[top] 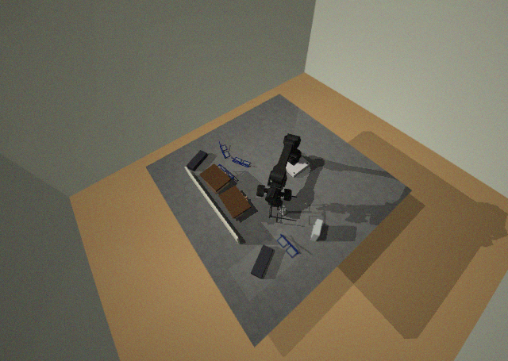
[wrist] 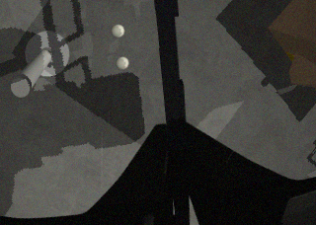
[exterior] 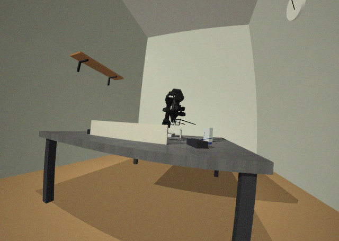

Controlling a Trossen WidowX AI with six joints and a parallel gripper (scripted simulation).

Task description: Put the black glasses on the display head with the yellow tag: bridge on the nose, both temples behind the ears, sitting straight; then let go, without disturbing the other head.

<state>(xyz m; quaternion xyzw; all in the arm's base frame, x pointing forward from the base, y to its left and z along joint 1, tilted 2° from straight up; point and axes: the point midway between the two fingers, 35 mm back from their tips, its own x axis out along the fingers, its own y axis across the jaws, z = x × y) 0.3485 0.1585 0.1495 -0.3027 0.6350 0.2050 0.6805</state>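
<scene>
The white stand is 40 mm behind my gripper tip, 60 mm to the left of it and 110 mm below it. Round my gripper tip: brown head: 130 mm ahead, 140 mm to the right, 80 mm below; long white board: 270 mm ahead, 260 mm to the right, 80 mm below; white box: 80 mm behind, 280 mm to the left, 80 mm below.
</scene>
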